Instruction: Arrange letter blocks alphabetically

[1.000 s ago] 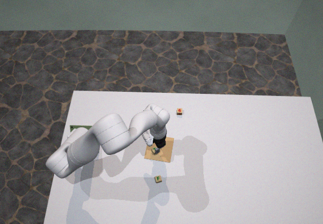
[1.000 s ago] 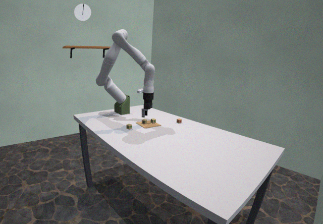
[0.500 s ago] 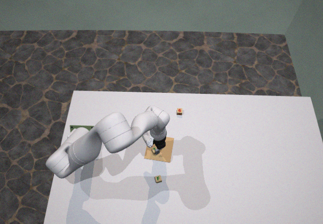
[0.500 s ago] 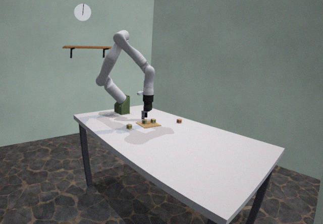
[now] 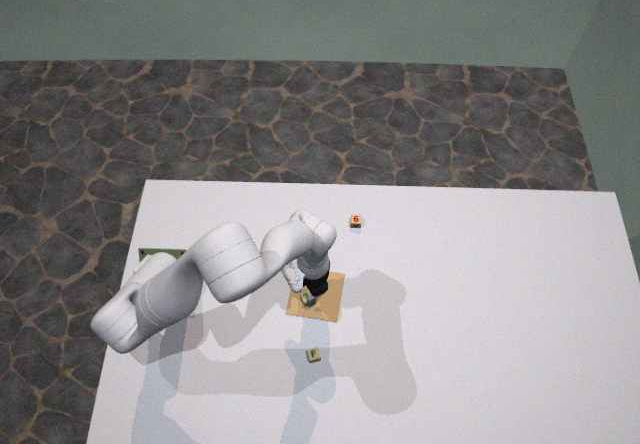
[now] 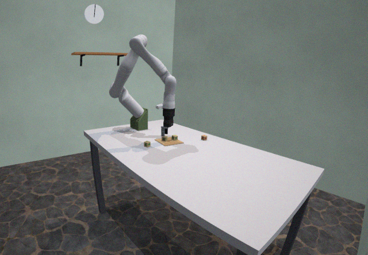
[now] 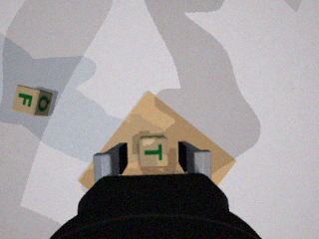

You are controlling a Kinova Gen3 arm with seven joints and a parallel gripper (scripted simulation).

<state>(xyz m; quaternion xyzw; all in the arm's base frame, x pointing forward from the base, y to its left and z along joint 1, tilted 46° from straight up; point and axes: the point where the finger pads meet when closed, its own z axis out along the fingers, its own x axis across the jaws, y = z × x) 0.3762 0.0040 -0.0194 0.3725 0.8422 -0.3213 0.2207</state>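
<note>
Right now the tan mat is 2 cm ahead of my hand, 2 cm to the left of it and 6 cm below it. From my hand the other things lie so: 6 block: 10 cm ahead, 25 cm to the left, 4 cm below; B block: 1 cm ahead, 7 cm to the left, 4 cm below; F block: 4 cm ahead, 15 cm to the right, 4 cm below.
</note>
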